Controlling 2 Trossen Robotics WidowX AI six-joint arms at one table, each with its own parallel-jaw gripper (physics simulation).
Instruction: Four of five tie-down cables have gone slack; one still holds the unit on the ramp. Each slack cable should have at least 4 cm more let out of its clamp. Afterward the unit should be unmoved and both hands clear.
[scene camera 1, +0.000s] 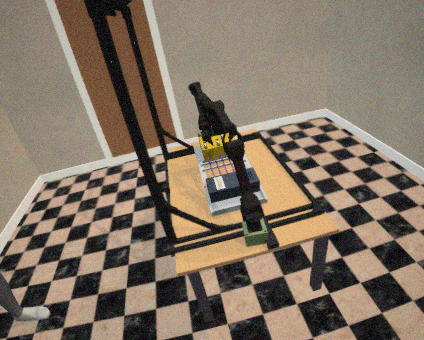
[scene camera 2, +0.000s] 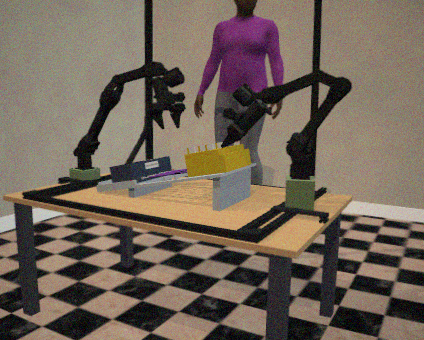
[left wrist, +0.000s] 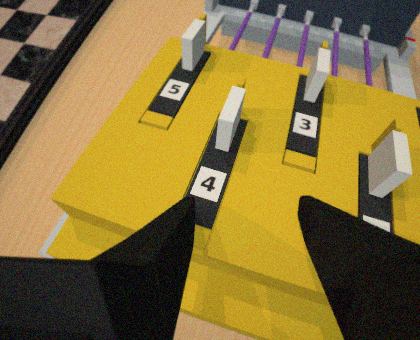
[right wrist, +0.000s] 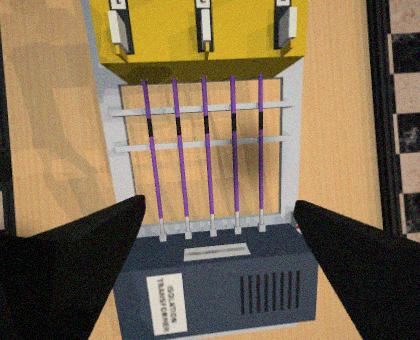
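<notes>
The yellow clamp block (scene camera 2: 205, 162) (left wrist: 270, 225) (right wrist: 160, 30) sits at the ramp's (scene camera 2: 232, 190) (right wrist: 292, 175) high end. White lever 4 (left wrist: 230, 120), lever 5 (left wrist: 193, 46) and lever 3 (left wrist: 318, 75) stand upright in dark slots; another lever (left wrist: 390, 165) has its number partly hidden. Several purple cables (right wrist: 210, 175) with black bands run to the dark blue unit (scene camera 1: 235, 186) (scene camera 2: 135, 171) (right wrist: 215, 295). Slack is hard to tell. My left gripper (scene camera 2: 225, 144) (left wrist: 246, 206) is part-open and empty, close above the block near slot 4. My right gripper (scene camera 2: 169, 125) (right wrist: 221, 204) is wide open and empty, high above the ramp.
Two grey crossbars, an upper crossbar (right wrist: 190, 109) and a lower crossbar (right wrist: 195, 145), pass across the cables. Black rails frame the wooden table (scene camera 2: 165, 210). Dark upright posts stand at the table's side. A person in a purple top (scene camera 2: 245, 50) stands behind the table.
</notes>
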